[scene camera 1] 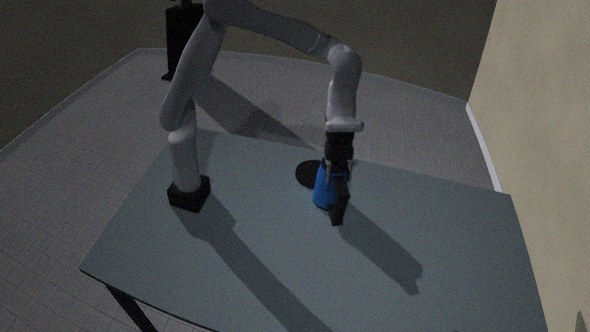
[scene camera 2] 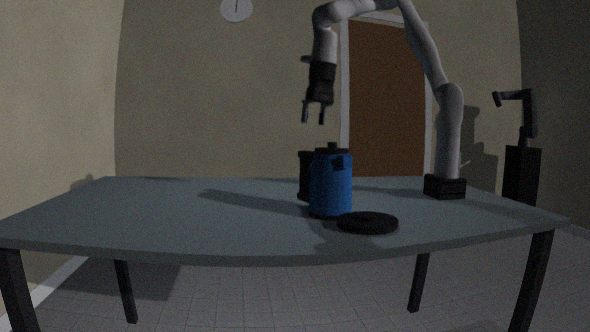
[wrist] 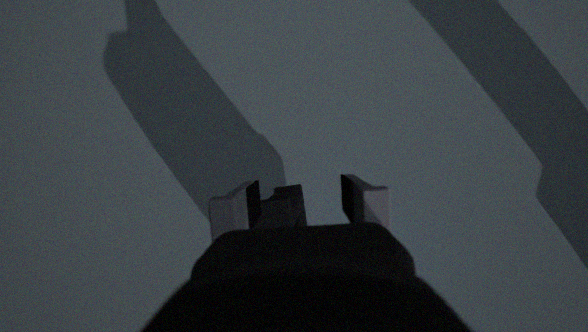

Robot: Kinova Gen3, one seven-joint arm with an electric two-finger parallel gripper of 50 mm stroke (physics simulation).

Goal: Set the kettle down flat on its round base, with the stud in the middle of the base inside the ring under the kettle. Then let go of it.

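Observation:
The blue kettle with its dark lid stands upright on the table, close beside its black round base, not on it. I cannot tell whether they touch. Its black handle points away from the base. The stud is too dark to make out, and the ring under the kettle is hidden. My gripper is open and empty, above the handle side of the kettle. In the wrist view, part of the handle shows beyond the fingers, nearer the left one.
The grey-blue table carries the arm's black mount on the other side of the round base from the kettle. The round base lies near a table edge. A black pedestal stands on the floor beyond the table.

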